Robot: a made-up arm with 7 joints. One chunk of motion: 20 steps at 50 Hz.
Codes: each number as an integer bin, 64 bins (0 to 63) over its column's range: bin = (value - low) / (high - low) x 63, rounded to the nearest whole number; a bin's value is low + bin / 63 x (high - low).
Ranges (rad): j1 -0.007..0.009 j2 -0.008..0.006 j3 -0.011..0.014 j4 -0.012..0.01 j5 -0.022..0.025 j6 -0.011..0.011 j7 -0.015..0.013
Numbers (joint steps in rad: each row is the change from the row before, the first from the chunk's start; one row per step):
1: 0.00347 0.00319 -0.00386 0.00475 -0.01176 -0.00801 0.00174
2: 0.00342 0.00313 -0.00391 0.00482 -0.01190 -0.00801 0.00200
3: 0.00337 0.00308 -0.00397 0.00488 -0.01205 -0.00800 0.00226
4: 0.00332 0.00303 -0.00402 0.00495 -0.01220 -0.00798 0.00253
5: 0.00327 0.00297 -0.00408 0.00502 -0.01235 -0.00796 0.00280
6: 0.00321 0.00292 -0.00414 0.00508 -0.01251 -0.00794 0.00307
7: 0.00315 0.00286 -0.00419 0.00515 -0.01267 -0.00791 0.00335
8: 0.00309 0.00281 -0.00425 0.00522 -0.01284 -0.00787 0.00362
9: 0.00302 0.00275 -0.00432 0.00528 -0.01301 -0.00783 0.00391
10: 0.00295 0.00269 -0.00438 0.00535 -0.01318 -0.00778 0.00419
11: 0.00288 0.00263 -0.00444 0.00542 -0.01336 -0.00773 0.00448
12: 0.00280 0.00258 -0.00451 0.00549 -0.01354 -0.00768 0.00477
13: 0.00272 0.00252 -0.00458 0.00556 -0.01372 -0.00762 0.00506
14: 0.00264 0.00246 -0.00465 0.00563 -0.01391 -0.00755 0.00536
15: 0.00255 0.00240 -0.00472 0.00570 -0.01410 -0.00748 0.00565
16: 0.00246 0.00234 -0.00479 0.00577 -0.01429 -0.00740 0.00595
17: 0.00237 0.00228 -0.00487 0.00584 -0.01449 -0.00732 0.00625
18: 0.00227 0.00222 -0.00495 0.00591 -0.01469 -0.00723 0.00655
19: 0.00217 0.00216 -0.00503 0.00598 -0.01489 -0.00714 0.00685
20: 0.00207 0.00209 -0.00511 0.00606 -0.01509 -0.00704 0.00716
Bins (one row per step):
1: 41 50 18 48 14 9 38
2: 41 50 18 48 14 9 38
3: 41 50 18 48 13 9 39
4: 41 50 18 49 13 9 39
5: 40 49 17 49 13 9 40
6: 40 49 17 49 13 9 41
7: 40 49 17 49 13 9 41
8: 40 49 17 49 12 9 42
9: 39 48 17 49 12 9 43
10: 39 48 17 50 12 9 43
11: 39 48 17 50 12 9 44
12: 39 48 16 50 11 10 44
13: 38 47 16 50 11 10 45
14: 38 47 16 50 11 10 46
15: 38 47 16 51 11 10 46
16: 37 47 16 51 10 10 47
17: 37 46 15 51 10 11 48
18: 37 46 15 51 10 11 48
19: 36 46 15 51 10 11 49
20: 36 45 15 52 9 11 50

